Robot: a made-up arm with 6 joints. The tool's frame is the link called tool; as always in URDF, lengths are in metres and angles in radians.
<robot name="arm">
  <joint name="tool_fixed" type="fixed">
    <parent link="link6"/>
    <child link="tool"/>
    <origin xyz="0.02 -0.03 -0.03" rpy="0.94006 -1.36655 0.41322"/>
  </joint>
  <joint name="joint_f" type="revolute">
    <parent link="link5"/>
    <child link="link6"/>
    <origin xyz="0 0.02 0.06"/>
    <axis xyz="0 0 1"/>
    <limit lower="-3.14" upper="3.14"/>
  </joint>
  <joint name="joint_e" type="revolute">
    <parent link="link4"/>
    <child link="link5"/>
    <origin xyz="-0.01 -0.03 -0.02"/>
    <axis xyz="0 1 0"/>
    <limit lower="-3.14" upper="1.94"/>
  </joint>
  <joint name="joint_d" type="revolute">
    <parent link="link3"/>
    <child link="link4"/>
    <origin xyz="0.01 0 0.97"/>
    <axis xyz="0 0 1"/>
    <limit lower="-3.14" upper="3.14"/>
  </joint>
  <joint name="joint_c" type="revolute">
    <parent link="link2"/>
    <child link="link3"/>
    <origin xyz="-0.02 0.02 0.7"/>
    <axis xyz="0 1 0"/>
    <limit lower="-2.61" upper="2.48"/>
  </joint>
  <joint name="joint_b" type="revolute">
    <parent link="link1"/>
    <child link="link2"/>
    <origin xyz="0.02 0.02 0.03"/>
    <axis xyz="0 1 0"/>
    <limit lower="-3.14" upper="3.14"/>
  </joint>
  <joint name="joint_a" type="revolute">
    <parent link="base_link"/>
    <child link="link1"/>
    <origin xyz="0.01 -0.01 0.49"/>
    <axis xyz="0 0 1"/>
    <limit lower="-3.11" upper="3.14"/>
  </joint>
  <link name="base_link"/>
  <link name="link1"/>
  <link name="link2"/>
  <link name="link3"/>
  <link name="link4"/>
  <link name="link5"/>
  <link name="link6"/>
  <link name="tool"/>
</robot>
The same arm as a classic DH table. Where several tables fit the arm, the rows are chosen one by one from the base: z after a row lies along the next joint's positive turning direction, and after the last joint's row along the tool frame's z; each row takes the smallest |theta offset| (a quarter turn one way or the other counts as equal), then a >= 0, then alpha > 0; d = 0 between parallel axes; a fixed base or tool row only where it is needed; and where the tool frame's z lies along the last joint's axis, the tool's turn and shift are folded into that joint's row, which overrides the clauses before.
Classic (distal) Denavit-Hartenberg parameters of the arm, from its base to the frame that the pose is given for. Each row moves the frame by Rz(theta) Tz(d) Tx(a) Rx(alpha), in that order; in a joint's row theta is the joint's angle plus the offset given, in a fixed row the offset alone. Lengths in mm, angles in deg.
base (fixed): theta offset -45; d 0; a 14.1; alpha 0
joint_a: theta offset 45; d 520; a 20; alpha -90
joint_b: theta offset 88.36; d 0; a -700.3; alpha 0
joint_c: theta offset -88.36; d 40; a 10; alpha 90
joint_d: theta offset 0; d 950; a -10; alpha -90
joint_e: theta offset 0; d -10; a 0; alpha 90
joint_f: theta offset -11.89; d 27; a 25.8; alpha 83.13
tool (fixed): theta offset 80.5; d 25.4; a 0; alpha 0
Joint limits (deg, base to tool): -178.19..179.91 -179.91..179.91 -149.54..142.09 -179.91..179.91 -179.91..111.15 -179.91..179.91

